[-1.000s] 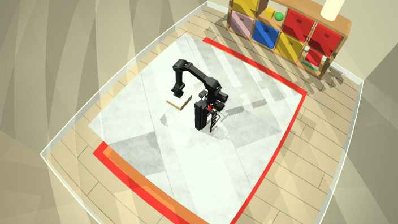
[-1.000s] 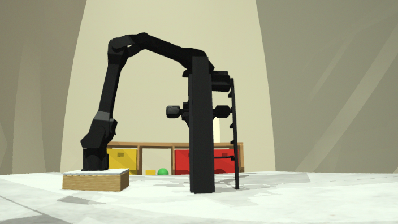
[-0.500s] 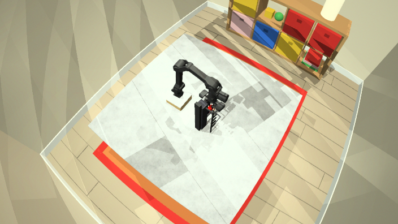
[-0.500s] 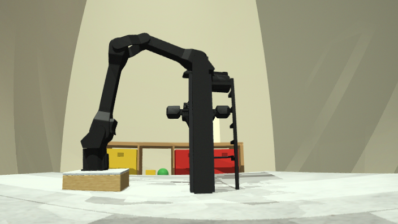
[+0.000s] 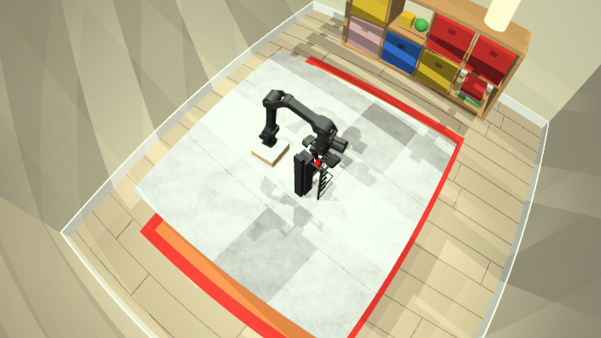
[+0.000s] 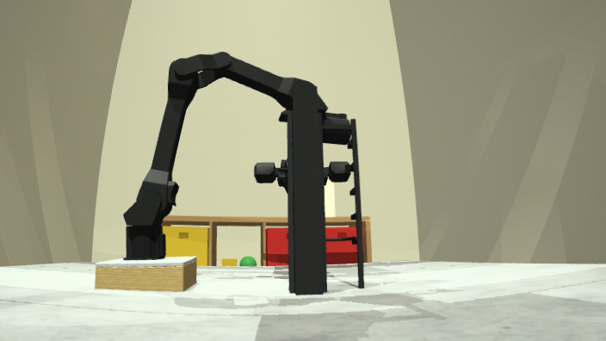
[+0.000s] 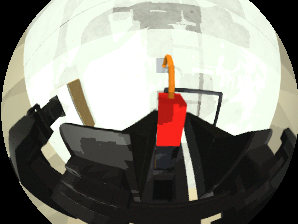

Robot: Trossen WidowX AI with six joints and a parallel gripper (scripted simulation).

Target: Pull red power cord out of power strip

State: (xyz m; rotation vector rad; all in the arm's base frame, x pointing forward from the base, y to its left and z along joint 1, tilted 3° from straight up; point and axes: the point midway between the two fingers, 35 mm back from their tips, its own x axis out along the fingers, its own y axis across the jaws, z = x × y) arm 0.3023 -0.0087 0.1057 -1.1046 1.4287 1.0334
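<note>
Now: the red plug 3 cm to the right of my gripper tip.
</note>
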